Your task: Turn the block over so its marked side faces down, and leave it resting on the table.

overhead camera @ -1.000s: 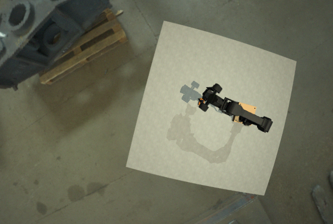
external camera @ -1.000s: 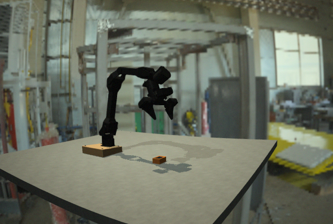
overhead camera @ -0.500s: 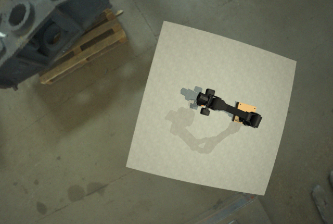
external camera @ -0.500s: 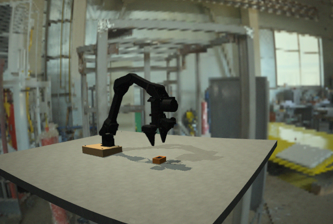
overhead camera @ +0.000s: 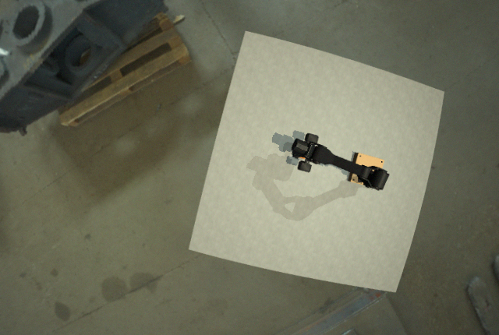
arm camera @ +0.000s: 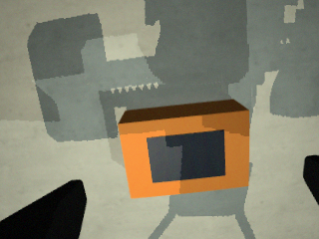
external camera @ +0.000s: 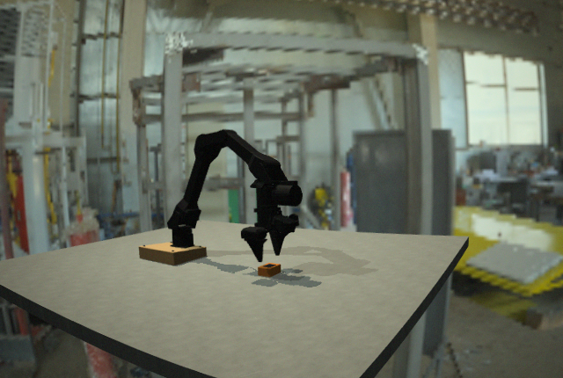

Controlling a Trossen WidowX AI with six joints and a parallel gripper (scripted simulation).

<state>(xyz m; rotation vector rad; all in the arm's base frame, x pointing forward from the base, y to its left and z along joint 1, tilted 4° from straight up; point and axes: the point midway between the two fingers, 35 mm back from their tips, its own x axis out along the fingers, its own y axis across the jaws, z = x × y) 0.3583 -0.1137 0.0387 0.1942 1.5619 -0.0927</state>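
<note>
My gripper tip is 30 mm above the orange block.
</note>
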